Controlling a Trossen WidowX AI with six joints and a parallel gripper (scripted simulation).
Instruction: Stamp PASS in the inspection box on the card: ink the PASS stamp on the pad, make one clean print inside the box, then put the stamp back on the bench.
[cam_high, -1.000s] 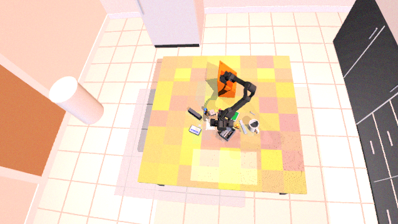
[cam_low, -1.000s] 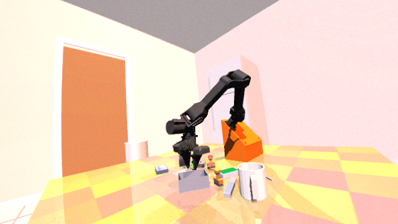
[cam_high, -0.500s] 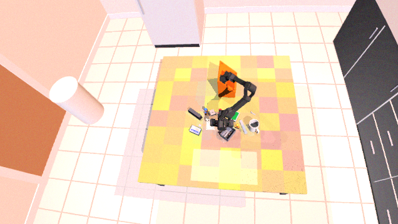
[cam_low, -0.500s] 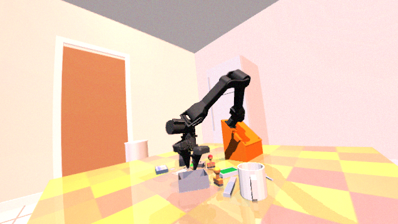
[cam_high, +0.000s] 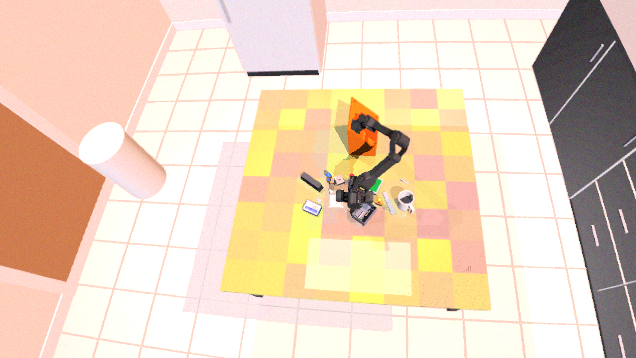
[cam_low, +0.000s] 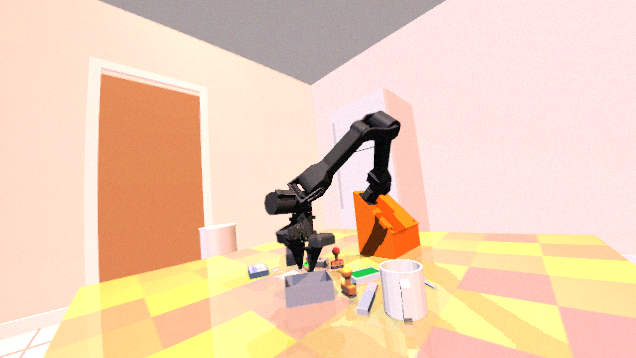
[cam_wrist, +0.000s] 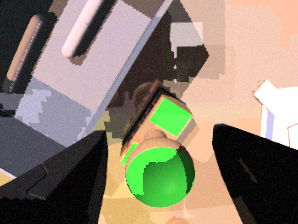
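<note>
My gripper tip is 130 mm past the green ink pad, 90 mm to the right of it and 40 mm above it. Also, from my gripper tip: white card (110 mm to the right, 40 mm below, 30 mm behind); then green-knobbed PASS stamp (20 mm below, 10 mm behind); then grey tray (50 mm to the left, 40 mm ahead, 30 mm below).
</note>
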